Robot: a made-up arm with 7 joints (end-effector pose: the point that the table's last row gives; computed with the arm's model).
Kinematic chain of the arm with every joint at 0, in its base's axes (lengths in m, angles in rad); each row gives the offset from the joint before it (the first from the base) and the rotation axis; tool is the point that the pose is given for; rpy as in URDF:
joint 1: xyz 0 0 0.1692 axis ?
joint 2: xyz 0 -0.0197 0.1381 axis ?
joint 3: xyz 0 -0.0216 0.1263 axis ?
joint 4: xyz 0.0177 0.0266 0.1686 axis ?
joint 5: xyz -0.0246 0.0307 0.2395 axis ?
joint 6: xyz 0 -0.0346 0.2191 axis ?
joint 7: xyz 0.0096 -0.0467 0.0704 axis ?
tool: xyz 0 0 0 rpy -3.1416 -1.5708 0
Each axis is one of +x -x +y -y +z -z.
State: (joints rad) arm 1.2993 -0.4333 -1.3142 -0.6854 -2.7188 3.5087 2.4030
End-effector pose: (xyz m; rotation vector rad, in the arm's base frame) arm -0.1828 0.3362 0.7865 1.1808 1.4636 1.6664
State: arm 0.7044 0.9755 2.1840 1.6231 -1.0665 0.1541 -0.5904
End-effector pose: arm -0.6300 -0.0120 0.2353 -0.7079 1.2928 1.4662
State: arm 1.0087 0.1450 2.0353 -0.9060 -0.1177 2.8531 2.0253
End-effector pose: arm 0.3280 -0.0955 0.8143 2.1043 1.0445 1.0701
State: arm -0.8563 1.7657 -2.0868 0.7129 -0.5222 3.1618 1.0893
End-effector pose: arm -0.5643 0.3066 0.0715 -0.8869 0.0891 0.6753
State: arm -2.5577 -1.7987 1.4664 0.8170 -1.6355 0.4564 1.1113
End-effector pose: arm -0.4406 -0.6454 0.1909 0.4635 -3.0497 0.3482
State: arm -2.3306 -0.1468 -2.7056 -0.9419 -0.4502 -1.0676 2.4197
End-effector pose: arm -0.1625 -0.3993 0.8337 -1.0519 1.2252 0.4973
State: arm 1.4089 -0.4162 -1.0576 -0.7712 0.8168 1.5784 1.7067
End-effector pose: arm -0.1975 0.1017 0.9557 -0.0333 -0.6537 -0.1168
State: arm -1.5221 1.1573 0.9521 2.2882 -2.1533 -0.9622 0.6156
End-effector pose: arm 0.3723 -0.0133 0.5483 -0.6404 -0.9046 -0.2707
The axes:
joint 1: +z
joint 2: -y
joint 3: +z
joint 4: +y
joint 5: +z
joint 6: -y
joint 7: +x

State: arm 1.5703 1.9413 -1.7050 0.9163 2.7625 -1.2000 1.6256
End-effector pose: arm 0.4179 -0.6276 0.1805 -0.1673 -1.2019 -0.1088
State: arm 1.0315 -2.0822 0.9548 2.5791 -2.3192 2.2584 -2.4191
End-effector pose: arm -0.2632 0.0995 0.2974 0.8430 -0.0818 -1.7388
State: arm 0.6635 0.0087 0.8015 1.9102 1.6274 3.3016 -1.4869
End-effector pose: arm -0.0001 0.3359 0.4217 1.9869 -0.0223 1.9286
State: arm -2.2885 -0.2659 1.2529 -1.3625 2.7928 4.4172 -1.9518
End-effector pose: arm -0.1712 0.3904 0.6960 -0.2273 1.9844 -1.8246
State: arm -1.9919 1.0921 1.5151 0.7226 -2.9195 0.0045 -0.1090
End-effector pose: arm 0.5540 0.5163 0.5386 -0.9314 -0.5761 0.0144
